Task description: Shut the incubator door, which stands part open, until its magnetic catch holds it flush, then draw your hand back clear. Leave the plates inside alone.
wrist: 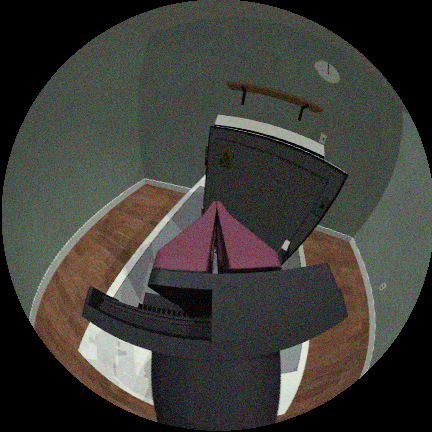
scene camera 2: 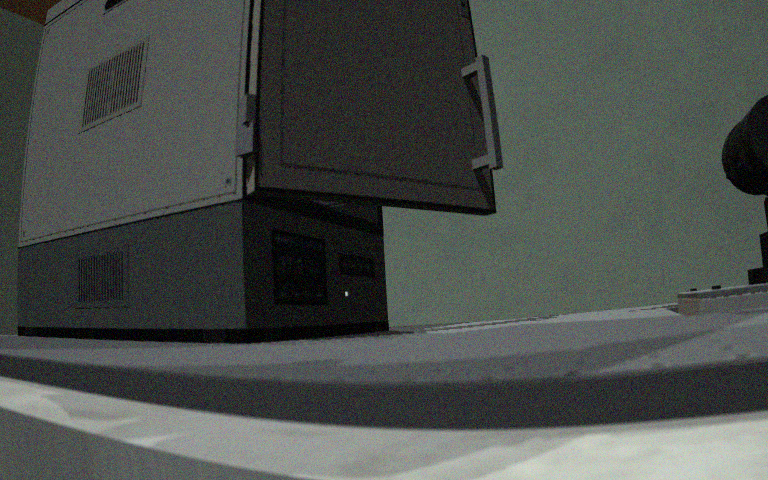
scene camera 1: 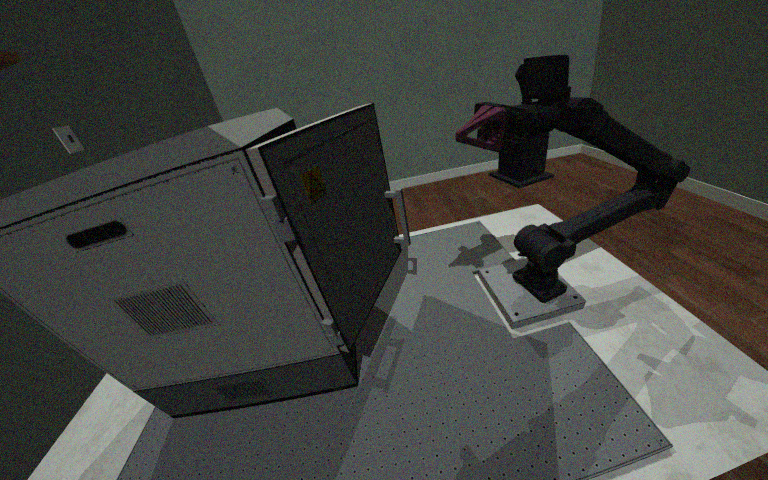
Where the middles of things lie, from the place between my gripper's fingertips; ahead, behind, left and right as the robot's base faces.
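Labels:
You'd find the incubator door (scene camera 2: 388,110) 70 mm to the right of my hand, and it's 130 mm below my hand and 170 mm ahead of it.

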